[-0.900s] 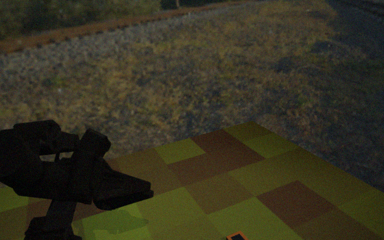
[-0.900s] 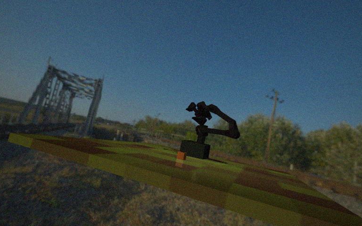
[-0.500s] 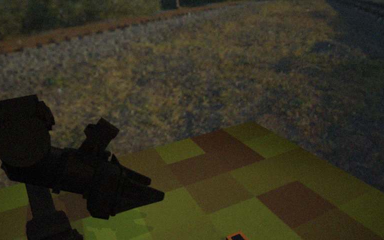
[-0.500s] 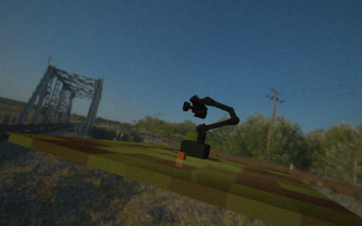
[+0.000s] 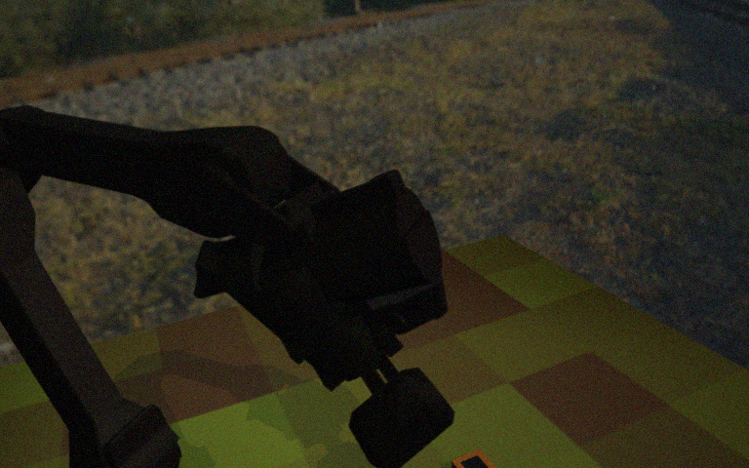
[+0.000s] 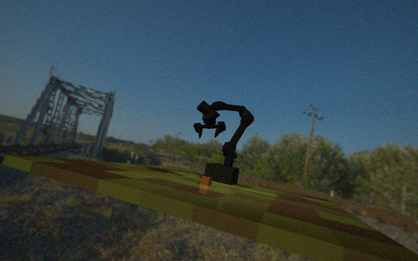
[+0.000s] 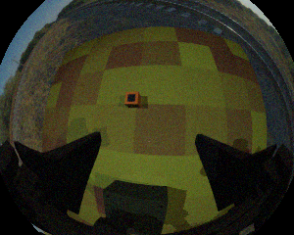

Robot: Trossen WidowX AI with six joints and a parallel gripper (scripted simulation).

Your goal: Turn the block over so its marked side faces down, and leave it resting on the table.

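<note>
Right now the orange block is 21 cm below my gripper tip, 12 cm ahead of it and 8 cm to the left of it.
</note>
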